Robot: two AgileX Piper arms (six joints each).
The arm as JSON. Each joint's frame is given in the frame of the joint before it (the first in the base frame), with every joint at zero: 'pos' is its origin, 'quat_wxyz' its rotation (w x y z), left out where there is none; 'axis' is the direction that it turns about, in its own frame. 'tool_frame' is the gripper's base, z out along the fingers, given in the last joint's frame.
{
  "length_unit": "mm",
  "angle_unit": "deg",
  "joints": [
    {
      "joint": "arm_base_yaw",
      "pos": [
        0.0,
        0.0,
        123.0
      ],
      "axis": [
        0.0,
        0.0,
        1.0
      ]
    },
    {
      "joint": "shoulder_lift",
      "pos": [
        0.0,
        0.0,
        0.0
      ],
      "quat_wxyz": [
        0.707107,
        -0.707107,
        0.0,
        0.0
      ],
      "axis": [
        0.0,
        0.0,
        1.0
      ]
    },
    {
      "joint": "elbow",
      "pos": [
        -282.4,
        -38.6,
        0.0
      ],
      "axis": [
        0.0,
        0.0,
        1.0
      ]
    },
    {
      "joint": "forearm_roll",
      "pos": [
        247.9,
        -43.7,
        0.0
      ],
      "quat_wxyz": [
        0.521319,
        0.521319,
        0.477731,
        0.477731
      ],
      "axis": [
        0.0,
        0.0,
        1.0
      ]
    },
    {
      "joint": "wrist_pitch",
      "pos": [
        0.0,
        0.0,
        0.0
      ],
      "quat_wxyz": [
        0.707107,
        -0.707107,
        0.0,
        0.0
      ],
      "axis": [
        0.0,
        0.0,
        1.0
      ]
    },
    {
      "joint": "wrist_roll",
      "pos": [
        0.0,
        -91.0,
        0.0
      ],
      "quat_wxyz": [
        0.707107,
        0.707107,
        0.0,
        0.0
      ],
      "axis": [
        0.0,
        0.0,
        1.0
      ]
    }
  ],
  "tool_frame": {
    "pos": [
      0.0,
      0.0,
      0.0
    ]
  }
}
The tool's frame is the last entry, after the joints.
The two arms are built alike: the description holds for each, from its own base.
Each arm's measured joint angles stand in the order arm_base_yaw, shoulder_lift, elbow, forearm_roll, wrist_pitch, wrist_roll.
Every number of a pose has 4 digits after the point. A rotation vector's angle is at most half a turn.
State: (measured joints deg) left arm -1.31 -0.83 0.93 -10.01 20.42 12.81; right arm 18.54 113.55 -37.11 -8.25 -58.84 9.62
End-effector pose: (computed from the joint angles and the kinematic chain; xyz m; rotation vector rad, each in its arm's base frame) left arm 0.0525 -0.0067 0.1769 0.1183 1.8325 -0.0299; right arm 0.3158 0.1177 0.1156 -0.2966 1.7878 0.4076
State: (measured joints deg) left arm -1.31 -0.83 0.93 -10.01 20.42 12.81; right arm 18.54 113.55 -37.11 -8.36 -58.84 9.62
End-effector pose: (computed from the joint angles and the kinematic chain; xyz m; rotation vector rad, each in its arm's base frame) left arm 0.0525 -0.0067 0.1769 0.1183 1.8325 -0.0299; right arm 0.3158 0.1178 0.1156 -0.2986 1.7876 0.4083
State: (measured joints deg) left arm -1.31 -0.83 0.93 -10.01 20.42 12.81; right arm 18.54 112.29 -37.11 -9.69 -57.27 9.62
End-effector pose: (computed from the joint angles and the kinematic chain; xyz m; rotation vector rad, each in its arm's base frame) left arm 0.0525 -0.0067 0.1769 0.1183 1.8325 -0.0299; right arm 0.3146 0.1191 0.1205 -0.3260 1.7900 0.4119
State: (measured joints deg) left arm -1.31 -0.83 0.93 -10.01 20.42 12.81; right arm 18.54 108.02 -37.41 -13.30 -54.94 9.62
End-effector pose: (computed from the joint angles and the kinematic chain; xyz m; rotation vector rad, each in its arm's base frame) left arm 0.0525 -0.0067 0.1769 0.1183 1.8325 -0.0299; right arm 0.3124 0.1228 0.1426 -0.3948 1.7417 0.4248
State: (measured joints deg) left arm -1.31 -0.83 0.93 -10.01 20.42 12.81; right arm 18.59 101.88 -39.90 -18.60 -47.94 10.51
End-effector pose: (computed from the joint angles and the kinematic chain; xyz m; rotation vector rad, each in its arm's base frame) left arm 0.0525 -0.0067 0.1769 0.1183 1.8325 -0.0299; right arm 0.3134 0.1281 0.1769 -0.4902 1.6994 0.4177
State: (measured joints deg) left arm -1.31 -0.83 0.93 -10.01 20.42 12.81; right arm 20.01 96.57 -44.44 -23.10 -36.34 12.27
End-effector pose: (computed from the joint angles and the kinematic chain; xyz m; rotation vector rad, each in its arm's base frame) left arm 0.0525 -0.0067 0.1769 0.1183 1.8325 -0.0299; right arm 0.3156 0.1374 0.2103 -0.5797 1.7125 0.3766
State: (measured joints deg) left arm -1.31 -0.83 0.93 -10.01 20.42 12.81; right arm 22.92 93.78 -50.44 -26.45 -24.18 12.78
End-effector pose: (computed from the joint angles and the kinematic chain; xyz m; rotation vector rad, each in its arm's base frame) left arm 0.0525 -0.0067 0.1769 0.1183 1.8325 -0.0299; right arm 0.3189 0.1529 0.2386 -0.6744 1.7378 0.3070
